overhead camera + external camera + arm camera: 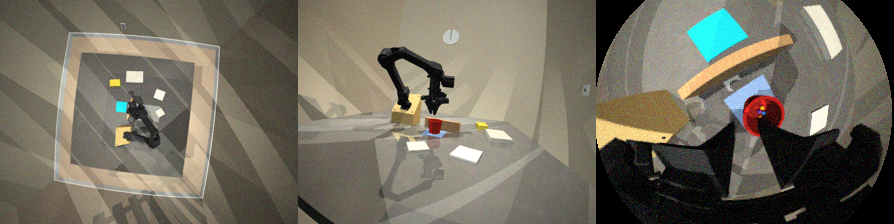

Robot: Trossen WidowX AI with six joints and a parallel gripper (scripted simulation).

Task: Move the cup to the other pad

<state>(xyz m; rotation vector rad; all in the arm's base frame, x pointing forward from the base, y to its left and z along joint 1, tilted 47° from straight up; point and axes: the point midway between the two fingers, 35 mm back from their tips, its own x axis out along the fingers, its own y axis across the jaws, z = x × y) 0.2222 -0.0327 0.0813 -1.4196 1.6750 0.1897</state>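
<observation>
My gripper tip is now 60 mm above the cup, 30 mm short of it and 20 mm to the left of it. Also, from my gripper tip: cyan pad (190 mm to the left, 110 mm below, 40 mm ahead); wooden bar (80 mm to the left, 80 mm below, 40 mm ahead); light blue pad (110 mm below, 30 mm ahead, 20 mm to the right).
</observation>
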